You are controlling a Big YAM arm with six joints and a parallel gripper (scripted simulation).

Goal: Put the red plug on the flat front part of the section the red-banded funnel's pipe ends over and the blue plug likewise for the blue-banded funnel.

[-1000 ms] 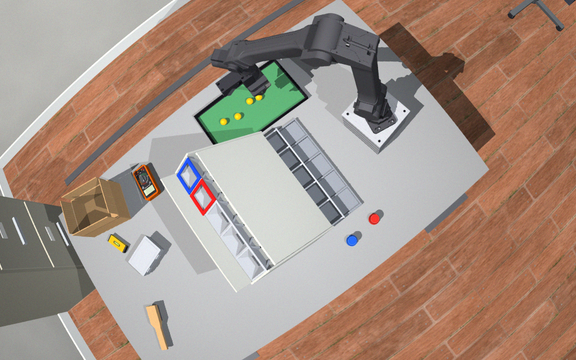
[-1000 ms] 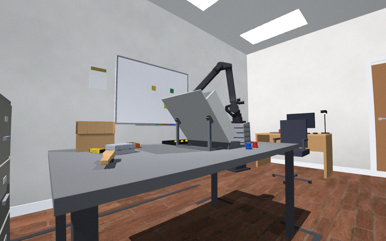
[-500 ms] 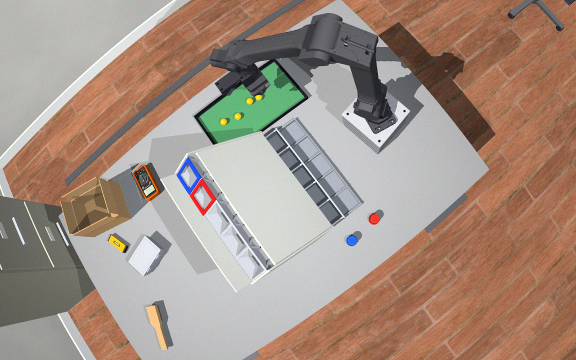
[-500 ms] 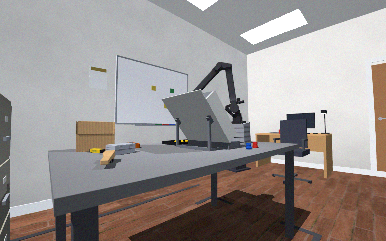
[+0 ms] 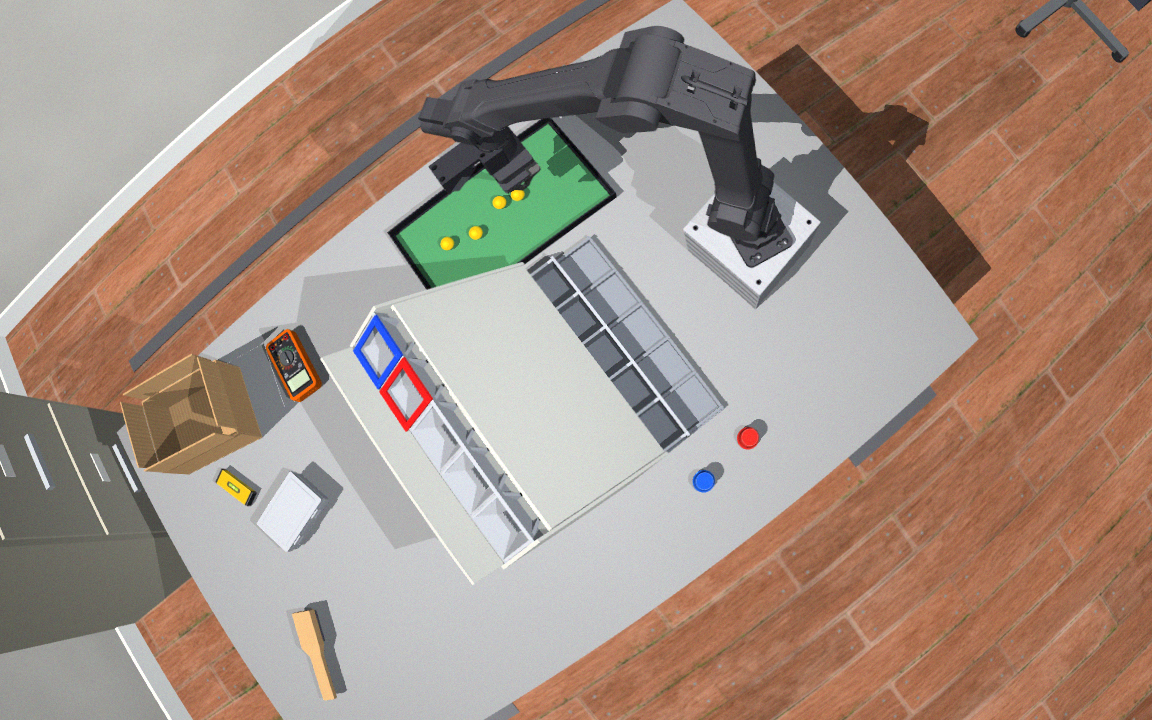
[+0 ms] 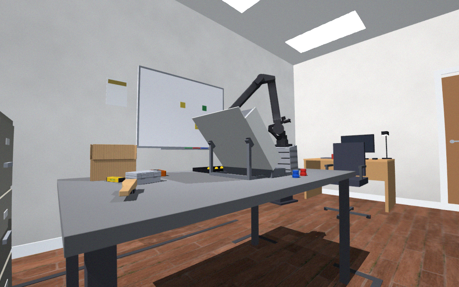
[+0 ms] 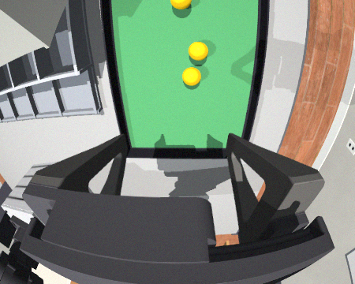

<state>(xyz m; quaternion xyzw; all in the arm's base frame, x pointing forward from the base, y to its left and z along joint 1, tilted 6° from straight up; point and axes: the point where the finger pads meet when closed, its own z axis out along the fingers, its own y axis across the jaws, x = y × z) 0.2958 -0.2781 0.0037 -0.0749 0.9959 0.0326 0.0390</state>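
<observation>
The green tray is 50 mm ahead of my hand and 150 mm below it. The rest, counted from my hand: multimeter 540 mm ahead, 60 mm to the left, 140 mm below; sloped cover 120 mm ahead, 350 mm to the left, 50 mm above; grey case 650 mm ahead, 320 mm to the left, 130 mm below.
</observation>
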